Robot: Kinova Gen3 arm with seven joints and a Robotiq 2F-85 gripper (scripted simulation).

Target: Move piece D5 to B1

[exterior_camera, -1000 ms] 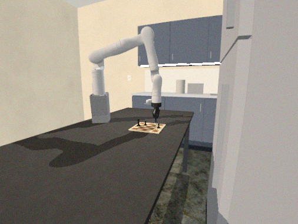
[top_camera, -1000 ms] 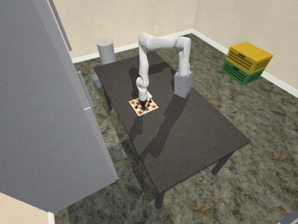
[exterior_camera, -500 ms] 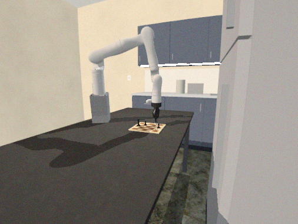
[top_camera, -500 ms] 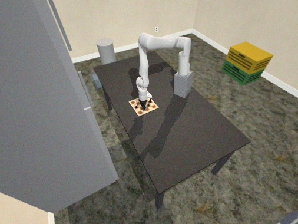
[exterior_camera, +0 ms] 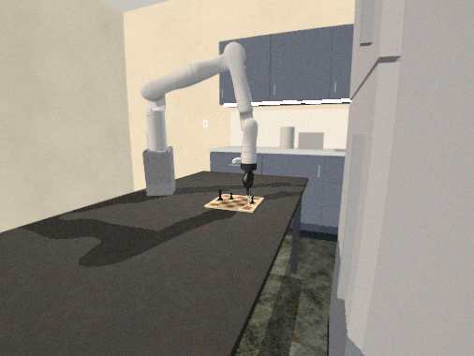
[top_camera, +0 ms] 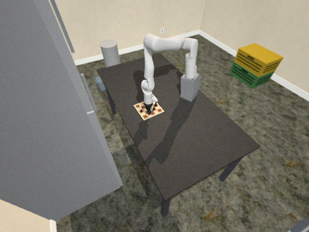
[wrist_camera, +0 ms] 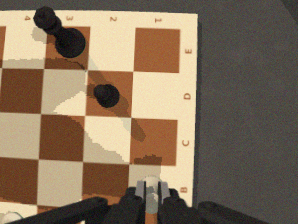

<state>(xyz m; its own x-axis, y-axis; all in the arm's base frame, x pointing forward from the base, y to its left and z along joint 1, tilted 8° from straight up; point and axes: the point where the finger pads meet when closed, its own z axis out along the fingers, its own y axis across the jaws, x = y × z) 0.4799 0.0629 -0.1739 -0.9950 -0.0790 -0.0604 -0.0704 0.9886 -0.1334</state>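
My gripper is now 1 cm above the pale white piece. From my hand the other things lie so: chessboard: 8 cm to the right, 4 cm below, 3 cm behind; black piece: 11 cm behind, 8 cm to the right, 1 cm below.
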